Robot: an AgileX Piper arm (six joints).
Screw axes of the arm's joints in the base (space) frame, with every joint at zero. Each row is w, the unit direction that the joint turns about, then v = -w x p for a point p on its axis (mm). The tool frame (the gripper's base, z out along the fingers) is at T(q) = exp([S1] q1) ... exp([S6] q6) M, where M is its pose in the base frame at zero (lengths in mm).
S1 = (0, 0, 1, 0, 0, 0)
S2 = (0, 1, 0, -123, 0, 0)
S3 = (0, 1, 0, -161.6, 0, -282.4)
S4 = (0.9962, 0, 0.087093, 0, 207.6, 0)
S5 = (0, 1, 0, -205.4, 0, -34.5)
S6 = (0.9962, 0, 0.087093, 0, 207.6, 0)
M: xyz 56.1 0 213.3 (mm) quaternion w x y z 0.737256 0 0.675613 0
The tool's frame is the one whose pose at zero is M.
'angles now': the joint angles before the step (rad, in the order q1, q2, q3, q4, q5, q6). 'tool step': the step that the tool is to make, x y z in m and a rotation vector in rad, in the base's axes. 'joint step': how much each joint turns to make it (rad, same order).
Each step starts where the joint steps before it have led.
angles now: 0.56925 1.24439 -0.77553 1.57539 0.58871 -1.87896
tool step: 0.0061 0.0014 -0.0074 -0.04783 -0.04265 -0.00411
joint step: 0.00014 0.02636 -0.00005 -0.00031 -0.02811 -0.06727
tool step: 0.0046 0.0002 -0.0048 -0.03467 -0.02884 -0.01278
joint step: -0.00002 0.01597 -0.00005 -0.00014 -0.02966 -0.04169
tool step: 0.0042 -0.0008 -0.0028 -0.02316 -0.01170 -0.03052
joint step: 0.00056 0.00878 -0.00111 -0.00140 -0.03897 -0.01054
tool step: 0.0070 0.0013 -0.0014 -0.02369 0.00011 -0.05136
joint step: 0.00882 0.01791 -0.01662 -0.01708 -0.06289 0.02709
